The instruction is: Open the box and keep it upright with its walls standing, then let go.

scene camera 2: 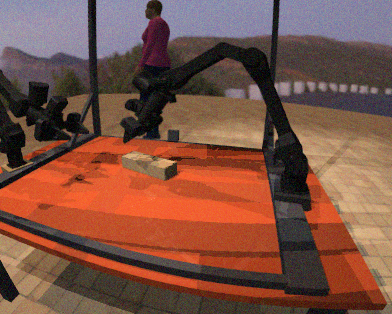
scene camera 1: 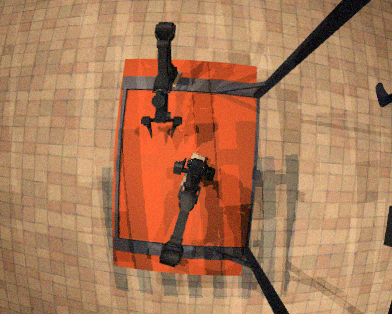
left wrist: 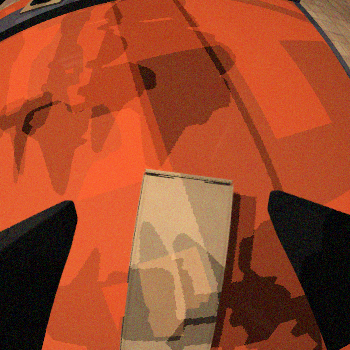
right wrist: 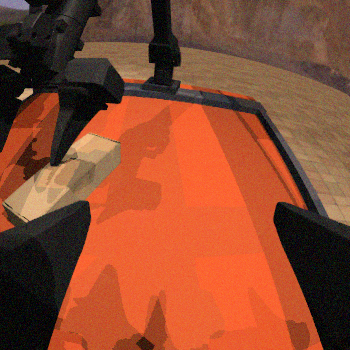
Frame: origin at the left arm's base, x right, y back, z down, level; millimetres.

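Seen in the pictures: left gripper, fingertip midpoint: (scene camera 2: 131, 139) (left wrist: 172, 206) (right wrist: 21, 158); right gripper, fingertip midpoint: (scene camera 2: 80, 135) (scene camera 1: 161, 138) (right wrist: 184, 212); left arm's base, link origin: (scene camera 2: 292, 188) (right wrist: 162, 81); right arm's base, link origin: (scene camera 2: 16, 164) (scene camera 1: 170, 76).
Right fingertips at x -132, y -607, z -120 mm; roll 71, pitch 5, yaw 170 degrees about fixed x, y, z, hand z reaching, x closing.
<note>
Offsets run from my right fingertips to a thing's top centre. "pt": to the spot under its first point. Level surfaces: height alone.
A long tan box @[dx +169, dy +134, dz +116 mm] (scene camera 2: 150, 166) (left wrist: 177, 215) (right wrist: 65, 177) sits on the orange table @[dz +158 mm] (scene camera 2: 225, 212), its top closed flat, with a thin dark seam at one end. In scene camera 1 the left arm hides most of it; one pale end of the box @[pt dx +185, dy +49, dz +117 mm] (scene camera 1: 198, 156) shows. My left gripper (scene camera 1: 195, 171) (left wrist: 172, 206) is open above the box, with a finger to each side of it in the left wrist view. My right gripper (scene camera 1: 162, 135) (scene camera 2: 76, 134) (right wrist: 184, 212) is open and empty above the table, up and left of the box in scene camera 1.
A dark frame rail (scene camera 1: 120, 165) (scene camera 2: 150, 263) runs around the table top. Dark upright posts (scene camera 2: 93, 65) (scene camera 2: 274, 60) rise at its corners. The left arm (scene camera 2: 265, 75) arches over the table from the right of scene camera 2. A person (scene camera 2: 156, 42) stands beyond the table.
</note>
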